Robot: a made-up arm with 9 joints.
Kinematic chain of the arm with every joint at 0, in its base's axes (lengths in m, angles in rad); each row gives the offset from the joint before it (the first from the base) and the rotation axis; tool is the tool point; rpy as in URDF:
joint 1: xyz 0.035 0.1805 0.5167 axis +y
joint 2: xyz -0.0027 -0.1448 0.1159 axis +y
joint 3: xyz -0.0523 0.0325 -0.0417 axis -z
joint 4: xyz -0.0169 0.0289 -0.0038 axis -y
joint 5: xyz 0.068 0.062 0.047 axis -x
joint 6: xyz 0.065 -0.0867 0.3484 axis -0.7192 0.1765 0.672
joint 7: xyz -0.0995 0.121 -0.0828 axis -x
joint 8: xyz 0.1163 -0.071 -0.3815 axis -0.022 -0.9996 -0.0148
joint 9: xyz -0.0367 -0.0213 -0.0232 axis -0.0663 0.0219 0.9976
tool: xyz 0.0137 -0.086 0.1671 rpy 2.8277 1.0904 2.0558
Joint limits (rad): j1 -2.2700..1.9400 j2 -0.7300..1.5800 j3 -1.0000..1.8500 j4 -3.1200..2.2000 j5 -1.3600..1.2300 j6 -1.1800..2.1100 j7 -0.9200..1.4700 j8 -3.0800..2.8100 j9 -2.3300..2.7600
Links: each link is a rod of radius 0.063 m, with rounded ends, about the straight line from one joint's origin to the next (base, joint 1, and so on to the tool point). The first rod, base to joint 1, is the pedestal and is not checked.
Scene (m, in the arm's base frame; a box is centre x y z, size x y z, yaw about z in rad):
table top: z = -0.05
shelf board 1: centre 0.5 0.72 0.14 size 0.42 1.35 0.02 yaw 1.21
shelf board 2: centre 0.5 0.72 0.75 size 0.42 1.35 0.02 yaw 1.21
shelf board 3: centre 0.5 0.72 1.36 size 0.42 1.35 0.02 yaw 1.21
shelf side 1: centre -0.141 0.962 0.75 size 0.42 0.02 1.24 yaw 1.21
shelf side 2: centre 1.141 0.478 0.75 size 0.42 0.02 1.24 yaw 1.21
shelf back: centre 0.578 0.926 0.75 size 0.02 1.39 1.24 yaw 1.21
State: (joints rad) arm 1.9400 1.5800 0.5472 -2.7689 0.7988 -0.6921 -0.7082 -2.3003 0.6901
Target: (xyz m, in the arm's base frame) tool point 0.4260 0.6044 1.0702
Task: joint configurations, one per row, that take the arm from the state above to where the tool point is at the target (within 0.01 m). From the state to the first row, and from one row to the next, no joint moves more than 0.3 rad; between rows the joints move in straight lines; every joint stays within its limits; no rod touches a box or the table.
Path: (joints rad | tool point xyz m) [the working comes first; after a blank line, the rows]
Joints at the target: 1.5860 1.3173 0.2337 -2.3909 0.6088 -1.0559 -0.7091 -2.1509 0.6535
Straight joint move there: touches shelf board 2.

1: 1.9400 1.5800 0.4266 -2.4902 0.8594 -0.5621 -0.4200 -2.3998 0.8574 | 0.5545 0.4373 0.4070
2: 1.9400 1.5800 0.3061 -2.2115 0.9200 -0.4320 -0.1318 -2.4992 1.0247 | 0.5615 0.1847 0.4881
3: 1.9400 1.5800 0.1855 -1.9328 0.9806 -0.3020 0.1565 -2.5987 1.1920 | 0.4390 -0.0245 0.6047
4: 1.9400 1.5800 0.0649 -1.6541 1.0412 -0.1720 0.4447 -2.6982 1.3593 | 0.2034 -0.1212 0.6969
5: 1.7773 1.4374 0.0772 -1.8438 0.9114 -0.4125 0.1830 -2.4825 1.0969 | 0.3866 -0.0163 0.7403
6: 1.6145 1.2948 0.0894 -2.0336 0.7815 -0.6531 -0.0786 -2.2668 0.8344 | 0.4471 0.1720 0.8885
7: 1.4518 1.1522 0.1017 -2.2234 0.6516 -0.8937 -0.3403 -2.0511 0.5720 | 0.3321 0.3555 1.0702
8: 1.5189 1.2348 0.1677 -2.3071 0.6302 -0.9748 -0.5247 -2.1010 0.6127 | 0.3938 0.4879 1.0686
9: 1.5860 1.3173 0.2337 -2.3909 0.6088 -1.0559 -0.7091 -2.1509 0.6535 | 0.4260 0.6044 1.0702

